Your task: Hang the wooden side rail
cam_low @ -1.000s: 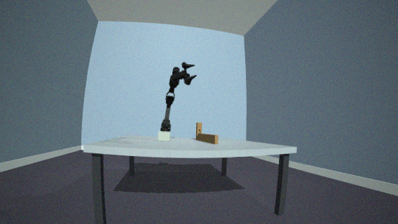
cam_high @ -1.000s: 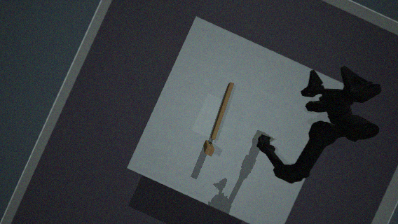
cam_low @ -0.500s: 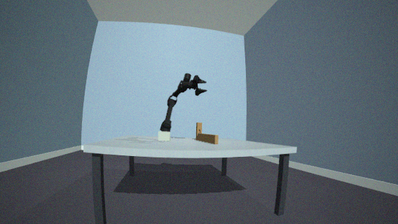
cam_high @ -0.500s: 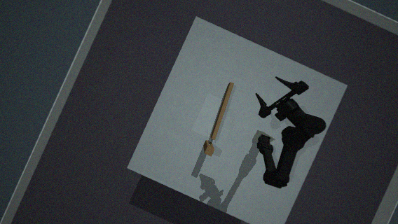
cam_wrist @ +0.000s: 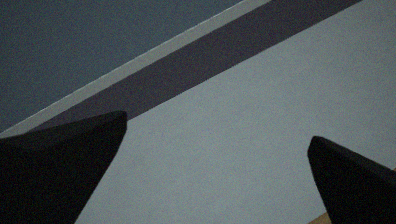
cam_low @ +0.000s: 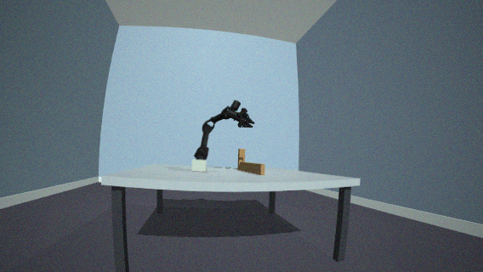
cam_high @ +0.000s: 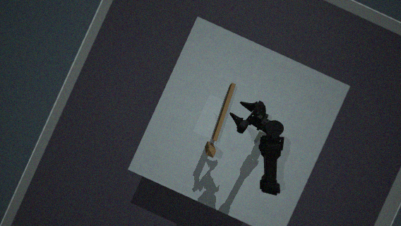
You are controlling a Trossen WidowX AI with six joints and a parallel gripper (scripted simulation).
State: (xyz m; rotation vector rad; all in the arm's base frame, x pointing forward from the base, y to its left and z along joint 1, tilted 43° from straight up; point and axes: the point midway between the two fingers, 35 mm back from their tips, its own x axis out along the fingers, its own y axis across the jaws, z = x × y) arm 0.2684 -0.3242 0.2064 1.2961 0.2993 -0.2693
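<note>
Now: the headboard post 1 cm ahead of my gripper tip, 29 cm to the left of it and 26 cm below it.
</note>
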